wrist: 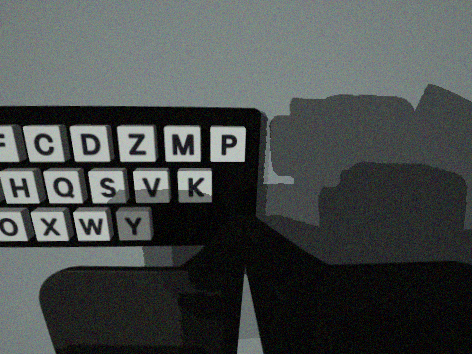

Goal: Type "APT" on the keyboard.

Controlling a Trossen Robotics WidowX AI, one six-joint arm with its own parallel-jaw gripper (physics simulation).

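Places are measured from the arm's base along level axes (x ahead, y up, z right), in centimetres.
Where they show: gripper, fingertip midpoint: (243, 225).
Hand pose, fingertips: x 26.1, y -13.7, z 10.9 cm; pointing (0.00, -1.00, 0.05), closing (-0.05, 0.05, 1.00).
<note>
Things, the pixels of their top centre, and the offset from my fingertips. Level surfaces: height alone.
- black keyboard, top centre: (30, 188) dz -9.0, dx +2.0, dy -0.9 cm
- P key, top centre: (228, 145) dz -0.4, dx +3.3, dy -0.9 cm
- M key, top centre: (182, 144) dz -2.3, dx +3.4, dy -0.9 cm
- grey table surface, surface height: dy -2.5 cm
A black keyboard (190, 117) with white letter keys fills the left half of the wrist view, and its right end shows. The P key (228, 144) is the last key at the right of the top visible row, beside the M key (183, 144). The A and T keys do not show in this view. My gripper (243, 225) is shut and empty. Its dark fingertips meet over the keyboard's lower right corner, below and slightly right of the P key, and hide that corner. How high the tips are above the keyboard I cannot tell.
A grey table surface (225, 50) lies behind the keyboard. Dark shadows of the arm fall on the table right of the keyboard and across the V, K and Y keys. The keyboard's left part is outside the view.
</note>
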